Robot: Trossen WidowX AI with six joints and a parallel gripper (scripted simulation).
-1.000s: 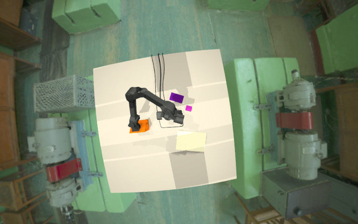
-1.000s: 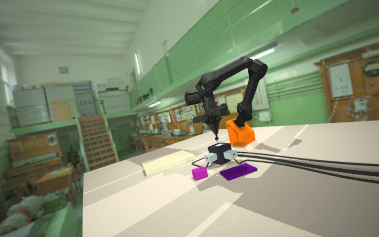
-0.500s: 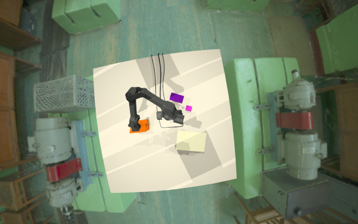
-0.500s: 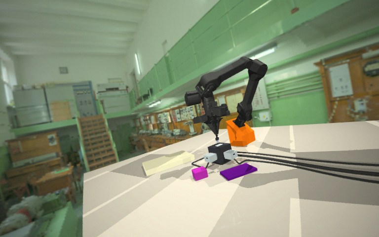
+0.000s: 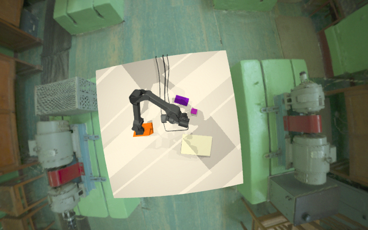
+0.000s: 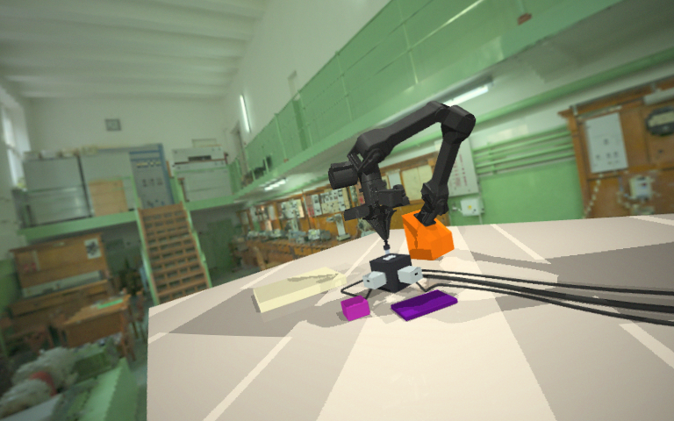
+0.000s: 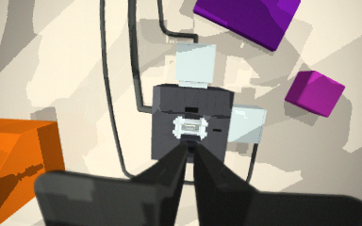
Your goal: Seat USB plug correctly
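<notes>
Now: gripper tip 2 cm above the USB plug. From my gripper tip the other things lie so: dark purple flat block: 14 cm to the left, 12 cm below, 6 cm ahead; then cream slab: 26 cm to the right, 16 cm ahead, 11 cm below; then magenta cube: 16 cm ahead, 11 cm below, 4 cm to the left.
</notes>
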